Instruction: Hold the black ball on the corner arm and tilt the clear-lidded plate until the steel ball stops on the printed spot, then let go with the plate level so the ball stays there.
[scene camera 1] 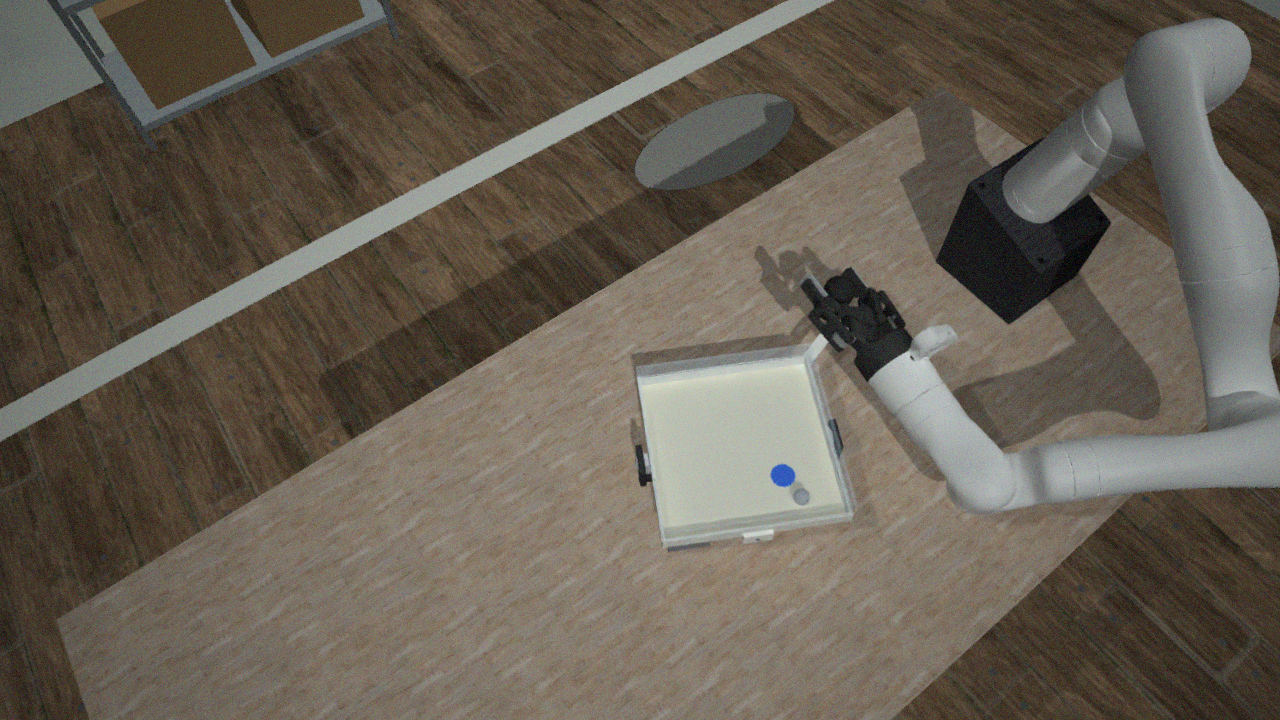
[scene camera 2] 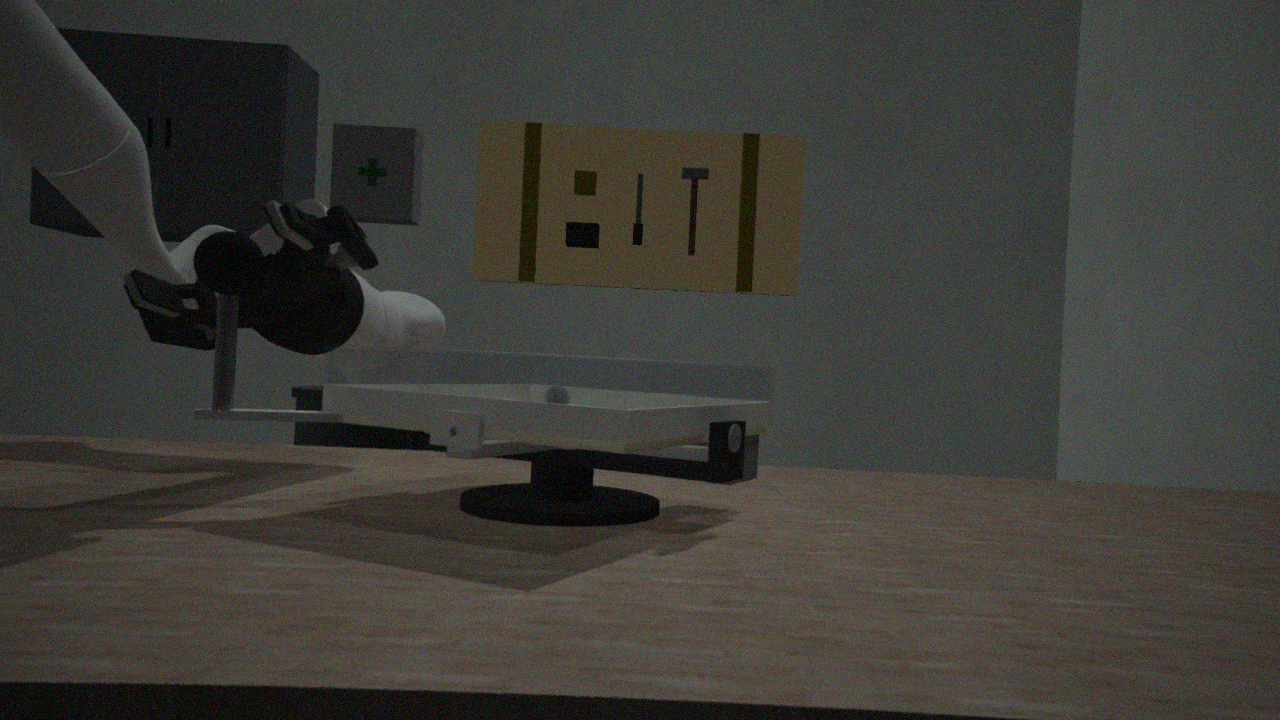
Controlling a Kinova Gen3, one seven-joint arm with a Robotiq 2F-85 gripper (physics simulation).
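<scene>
The clear-lidded plate stands on a black pedestal, with a slight lean in scene camera 2. The steel ball is inside it, down and right of the blue printed spot in scene camera 1, near the bottom right corner and off the spot. The black ball tops a grey post on the corner arm. My gripper is open, its fingers spread on either side of the black ball. Whether any part touches it, I cannot tell.
The black pedestal base is under the plate. Small brackets stick out from its sides. The robot's black base block stands on the table's far right. A grey round disc is beyond the table edge.
</scene>
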